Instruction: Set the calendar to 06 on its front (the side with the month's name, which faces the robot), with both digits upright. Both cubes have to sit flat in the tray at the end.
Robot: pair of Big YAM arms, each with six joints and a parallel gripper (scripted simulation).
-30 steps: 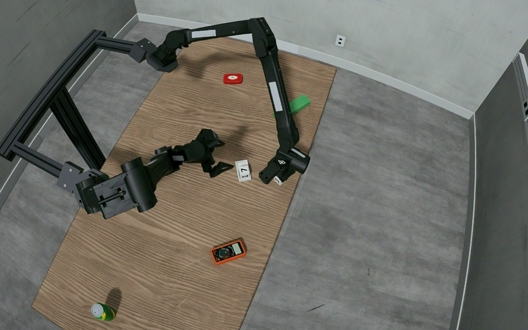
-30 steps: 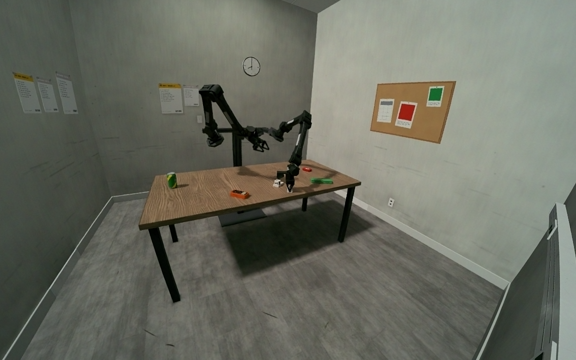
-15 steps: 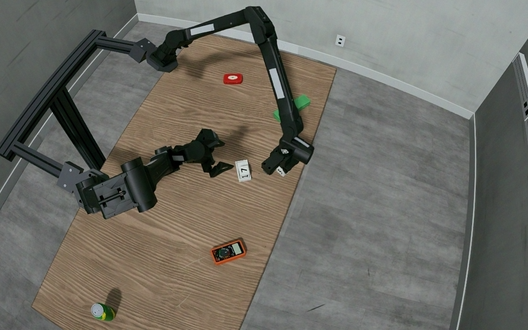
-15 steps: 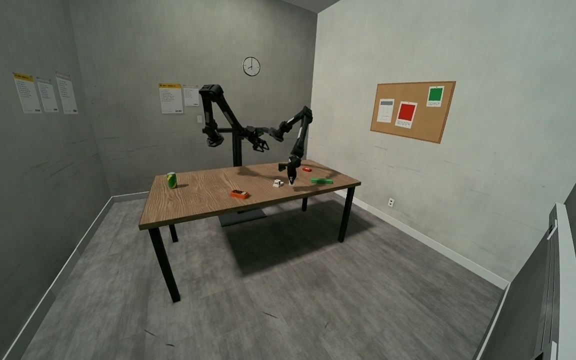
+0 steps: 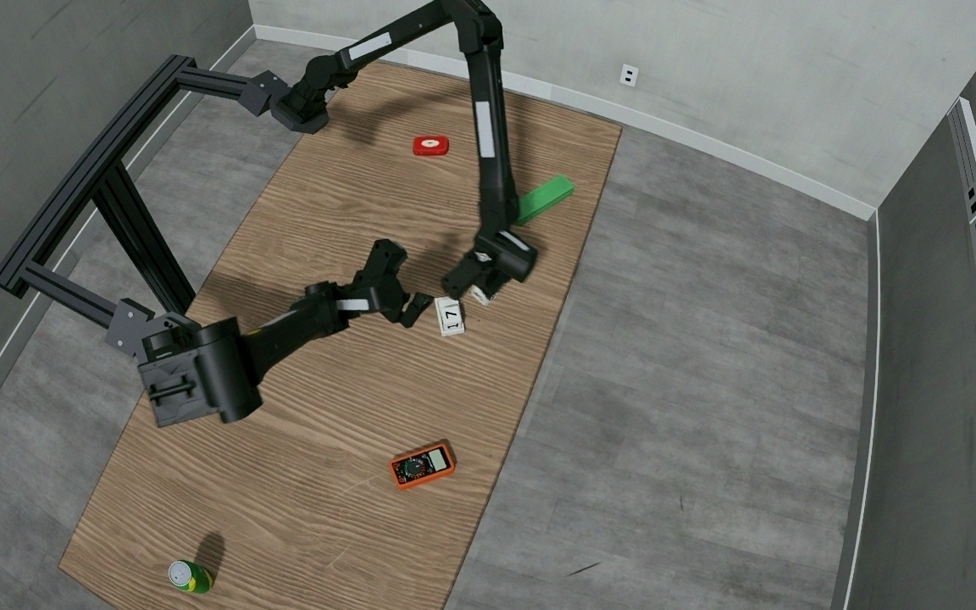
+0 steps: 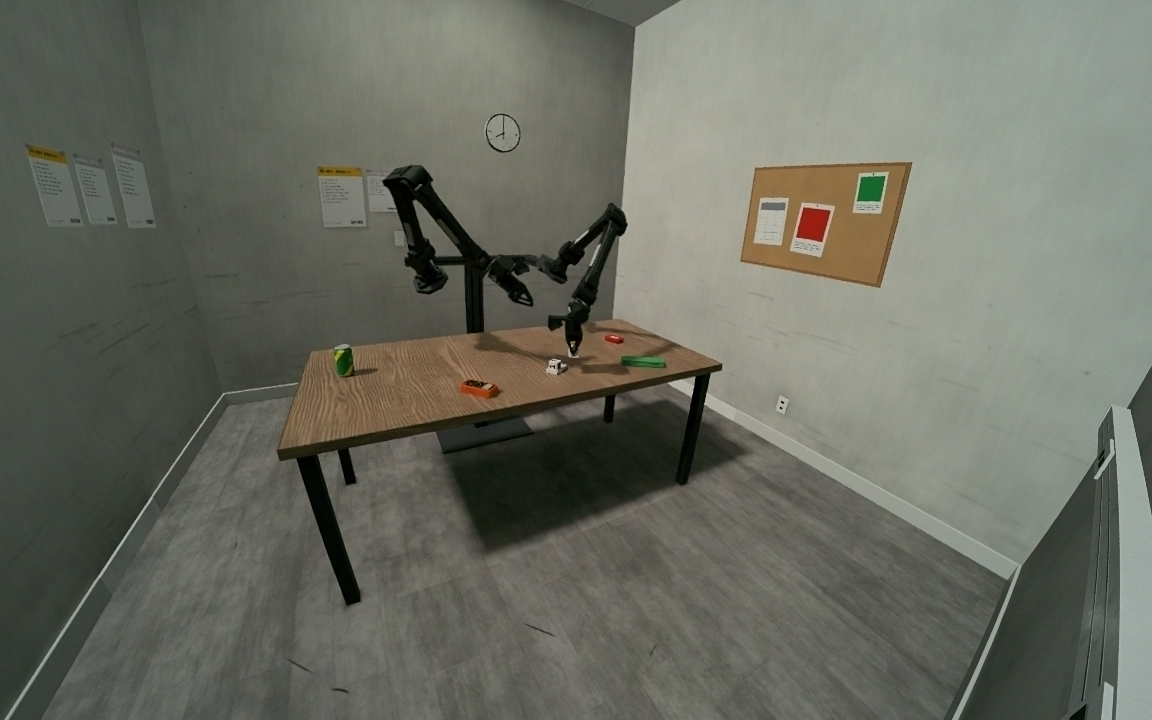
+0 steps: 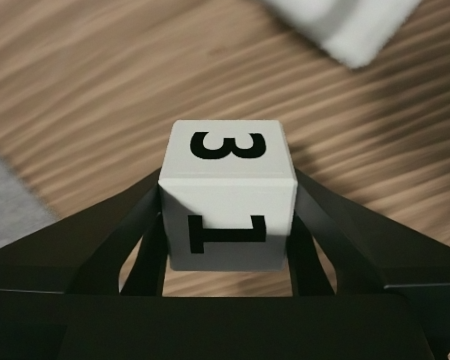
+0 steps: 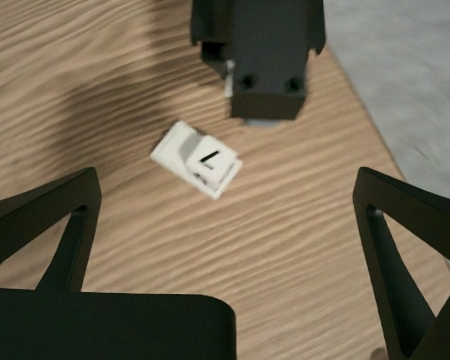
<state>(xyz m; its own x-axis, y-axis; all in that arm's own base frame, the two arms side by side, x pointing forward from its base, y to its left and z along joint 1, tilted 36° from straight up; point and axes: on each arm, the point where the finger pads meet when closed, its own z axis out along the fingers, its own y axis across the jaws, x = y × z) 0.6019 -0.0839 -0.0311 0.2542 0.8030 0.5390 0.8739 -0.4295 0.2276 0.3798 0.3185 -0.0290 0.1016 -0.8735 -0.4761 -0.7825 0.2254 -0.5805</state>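
Now: the white tray 70 mm behind my left hand, 30 mm to the right of it and 100 mm below it. Also, from my left hand: orange multimeter 30 mm behind, 400 mm to the right, 90 mm below; then red case 260 mm behind, 460 mm to the left, 90 mm below.
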